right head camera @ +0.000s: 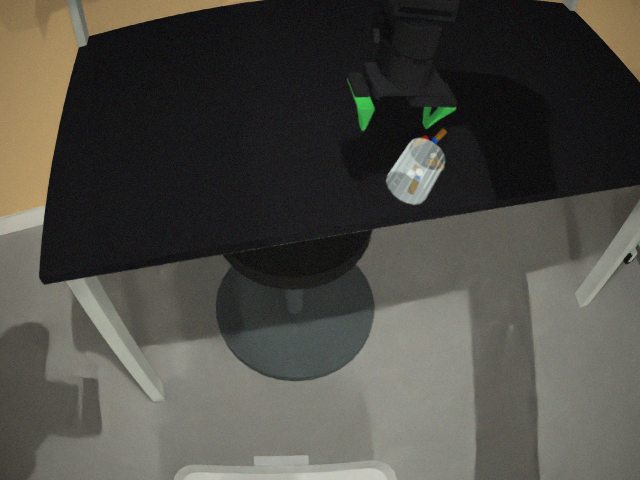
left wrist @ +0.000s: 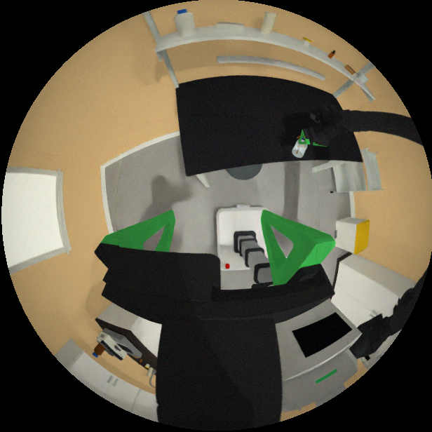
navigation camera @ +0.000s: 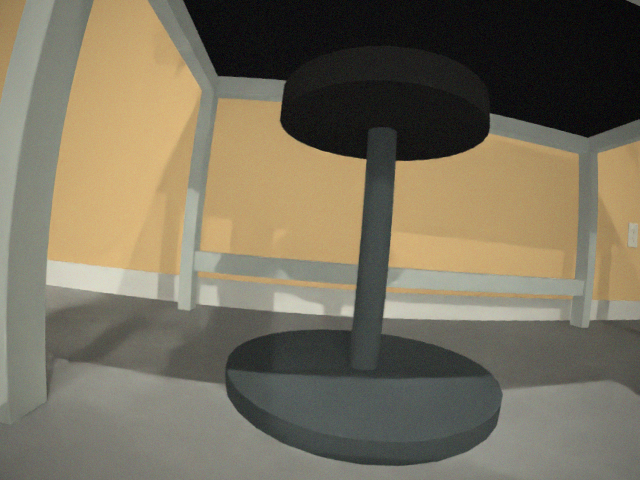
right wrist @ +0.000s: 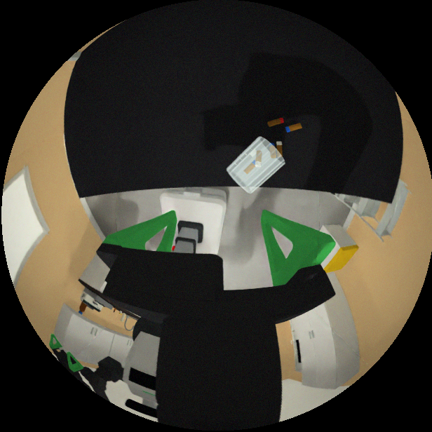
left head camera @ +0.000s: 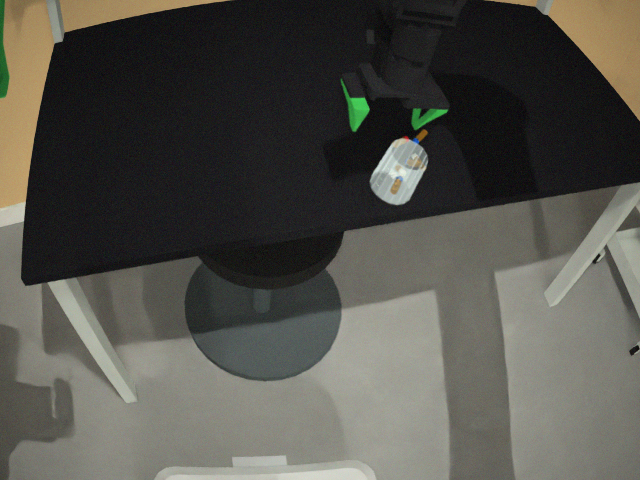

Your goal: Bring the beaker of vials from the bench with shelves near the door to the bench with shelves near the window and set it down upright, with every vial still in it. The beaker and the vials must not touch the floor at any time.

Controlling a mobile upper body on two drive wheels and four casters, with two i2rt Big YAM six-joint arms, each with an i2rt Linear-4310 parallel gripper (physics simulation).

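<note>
The clear beaker [left head camera: 386, 181] [right head camera: 404, 180] [left wrist: 299, 150] [right wrist: 244, 161] lies tipped on its side near the front edge of the black bench [left head camera: 180, 129] [right head camera: 206, 129] [right wrist: 150, 100], its mouth toward the back. A red-capped vial [right wrist: 275, 122] and a blue-capped vial [left head camera: 422, 135] [right head camera: 440, 135] [right wrist: 294, 127] lie outside its mouth. A white-capped vial [right wrist: 279, 148] is at the rim; other vials are inside. My right gripper [left head camera: 384, 129] [right head camera: 394, 128] [right wrist: 218, 214] is open and empty, close behind the beaker in the head views. My left gripper [left wrist: 217, 214] is open and empty, away from the bench.
A round stool [left head camera: 266, 351] [right head camera: 294, 351] [navigation camera: 385, 103] stands under the bench's front edge. A shelf [left wrist: 230, 36] with bottles is above the bench's back. Bench legs [left head camera: 95, 341] [navigation camera: 25, 206] stand at the corners. A white-and-yellow box [left wrist: 352, 235] is at the right.
</note>
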